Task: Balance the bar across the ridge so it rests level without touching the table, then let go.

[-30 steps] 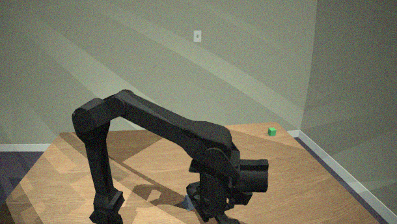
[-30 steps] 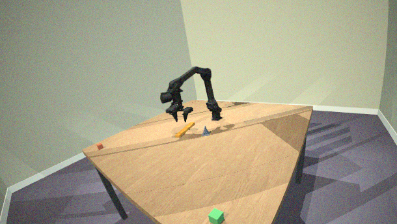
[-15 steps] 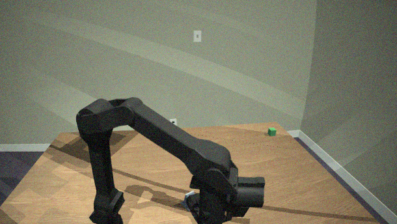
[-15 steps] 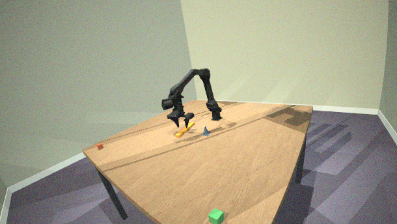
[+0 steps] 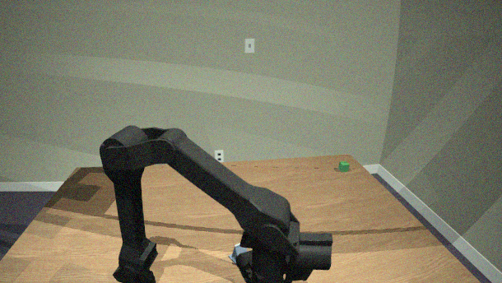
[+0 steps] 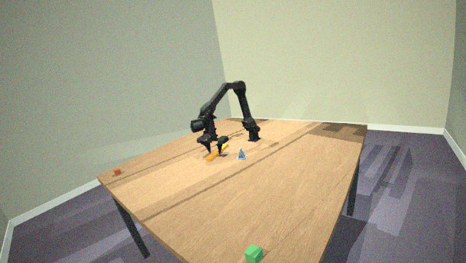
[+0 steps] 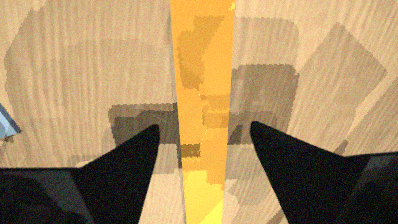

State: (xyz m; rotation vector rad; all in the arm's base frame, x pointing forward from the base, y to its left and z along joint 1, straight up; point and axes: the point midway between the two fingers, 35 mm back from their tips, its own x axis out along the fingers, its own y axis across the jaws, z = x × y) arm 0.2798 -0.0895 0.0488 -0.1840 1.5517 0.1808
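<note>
Now: the orange bar 3 cm behind my gripper tip, 1 cm to the right of it and 1 cm below it. From my gripper tip the other things lie so: green cube 46 cm ahead, 59 cm to the left; then small red cube 46 cm ahead, 41 cm to the right.
</note>
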